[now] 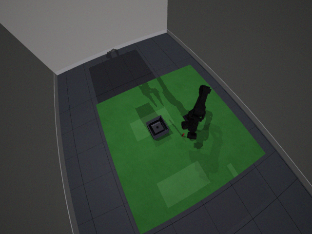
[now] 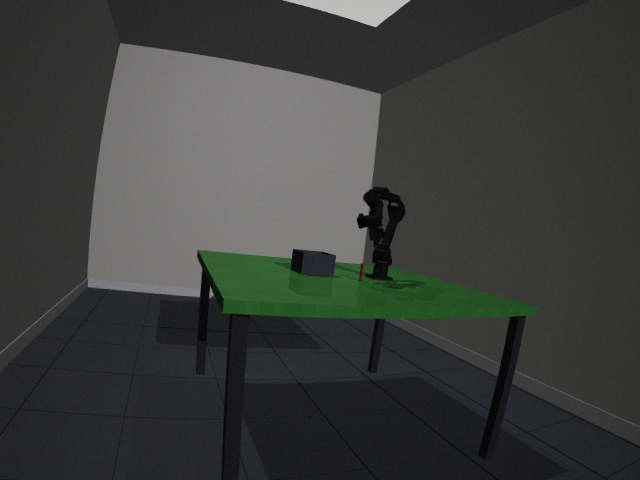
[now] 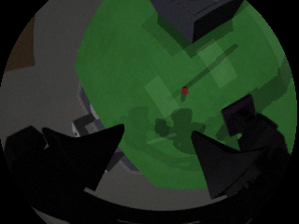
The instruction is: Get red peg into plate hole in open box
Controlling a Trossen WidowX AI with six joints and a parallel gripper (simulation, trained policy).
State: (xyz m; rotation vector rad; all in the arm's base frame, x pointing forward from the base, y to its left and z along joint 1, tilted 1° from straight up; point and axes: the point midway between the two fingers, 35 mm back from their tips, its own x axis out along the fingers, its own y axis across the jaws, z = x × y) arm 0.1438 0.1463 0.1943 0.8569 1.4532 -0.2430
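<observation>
Right now the red peg is 13 cm below my gripper tip, 4 cm to the right of it and 2 cm ahead of it. The rest, counted from my gripper tip: dark box (22 cm to the right, 19 cm ahead, 15 cm below).
</observation>
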